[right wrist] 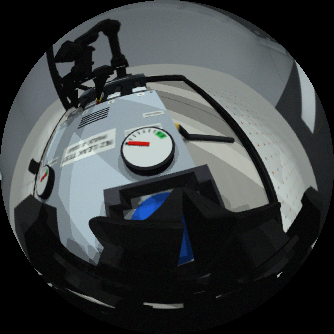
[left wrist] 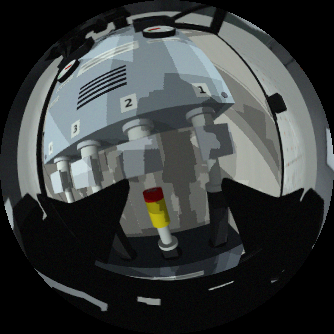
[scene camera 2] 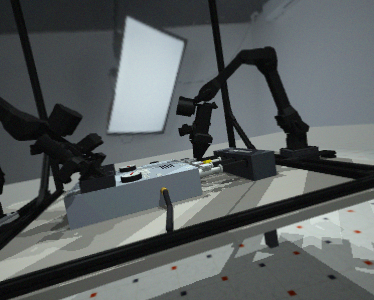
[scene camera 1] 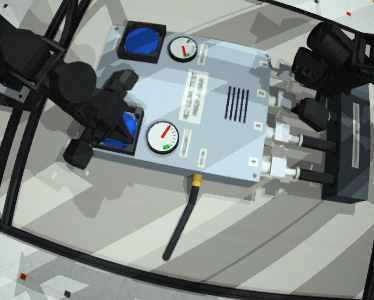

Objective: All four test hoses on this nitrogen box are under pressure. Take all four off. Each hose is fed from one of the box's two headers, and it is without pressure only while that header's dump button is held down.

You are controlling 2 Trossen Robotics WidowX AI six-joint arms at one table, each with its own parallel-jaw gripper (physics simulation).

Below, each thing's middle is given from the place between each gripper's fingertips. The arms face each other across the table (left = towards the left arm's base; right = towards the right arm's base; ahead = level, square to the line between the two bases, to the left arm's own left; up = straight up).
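The header 2 dump button [right wrist: 146, 207] is 10 mm below my right hand, 20 mm behind it and 30 mm to the right of it. Counting from the same right hand, I find the header 1 dump button [scene camera 1: 143, 40] 40 mm to the right and 210 mm behind, while the dark block [scene camera 1: 344, 164] is 130 mm behind, 50 mm below and 450 mm to the left.
My left hand is 30 mm above the dark block, 60 mm short of it and 150 mm to the right of it. From this left hand, the header 2 dump button is 170 mm ahead and 330 mm to the right. The header 1 dump button is 10 mm above my left hand, 20 mm behind it and 340 mm to the right of it.
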